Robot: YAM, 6 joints.
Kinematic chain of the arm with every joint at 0, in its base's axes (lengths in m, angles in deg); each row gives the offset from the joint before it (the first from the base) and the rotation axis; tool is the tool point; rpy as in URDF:
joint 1: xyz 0 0 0.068 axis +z
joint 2: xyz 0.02 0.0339 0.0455 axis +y
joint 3: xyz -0.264 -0.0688 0 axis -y
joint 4: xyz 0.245 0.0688 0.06 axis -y
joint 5: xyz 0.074 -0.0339 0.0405 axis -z
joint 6: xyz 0.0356 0 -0.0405 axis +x
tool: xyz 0 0 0 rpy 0 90 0
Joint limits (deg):
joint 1: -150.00..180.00
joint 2: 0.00..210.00
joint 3: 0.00..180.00
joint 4: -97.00..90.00
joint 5: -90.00..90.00
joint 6: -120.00..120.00
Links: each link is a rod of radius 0.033 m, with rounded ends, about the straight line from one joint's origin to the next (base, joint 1, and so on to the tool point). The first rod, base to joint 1, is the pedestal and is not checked.
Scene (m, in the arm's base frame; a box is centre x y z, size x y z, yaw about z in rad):
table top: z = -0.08
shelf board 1: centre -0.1 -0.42 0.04 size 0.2 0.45 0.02 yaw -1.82
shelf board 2: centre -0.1 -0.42 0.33 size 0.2 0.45 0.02 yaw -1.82
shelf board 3: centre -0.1 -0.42 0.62 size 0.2 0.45 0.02 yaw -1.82
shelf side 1: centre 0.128 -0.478 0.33 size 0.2 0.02 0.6 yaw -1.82
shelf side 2: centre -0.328 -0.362 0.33 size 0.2 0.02 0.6 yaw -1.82
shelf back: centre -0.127 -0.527 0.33 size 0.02 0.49 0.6 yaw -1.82
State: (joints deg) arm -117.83 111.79 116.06 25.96 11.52 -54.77
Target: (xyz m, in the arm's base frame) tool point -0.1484 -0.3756 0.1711
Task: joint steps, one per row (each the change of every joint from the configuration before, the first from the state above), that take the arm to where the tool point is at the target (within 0.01 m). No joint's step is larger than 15 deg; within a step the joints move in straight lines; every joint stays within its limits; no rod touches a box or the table.
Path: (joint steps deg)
1: -2.78 -11.29 -10.26 -3.10 1.08 0.00
2: -2.78 -11.30 -10.25 -3.10 1.09 0.00
3: -2.77 -11.29 -10.26 -3.11 1.08 0.00
4: -2.78 -11.30 -10.26 -3.10 1.08 0.00
5: 4.75 1.67 -14.41 -7.67 -0.41 0.00
6: 4.74 1.66 -14.41 -7.67 -0.42 0.00
7: 4.75 1.66 -14.41 -7.67 -0.41 0.00
8: 1.40 11.99 10.33 6.04 -0.85 0.00
9: 1.40 11.99 10.33 6.04 -0.86 0.00
10: 1.40 11.99 10.33 6.05 -0.85 0.00

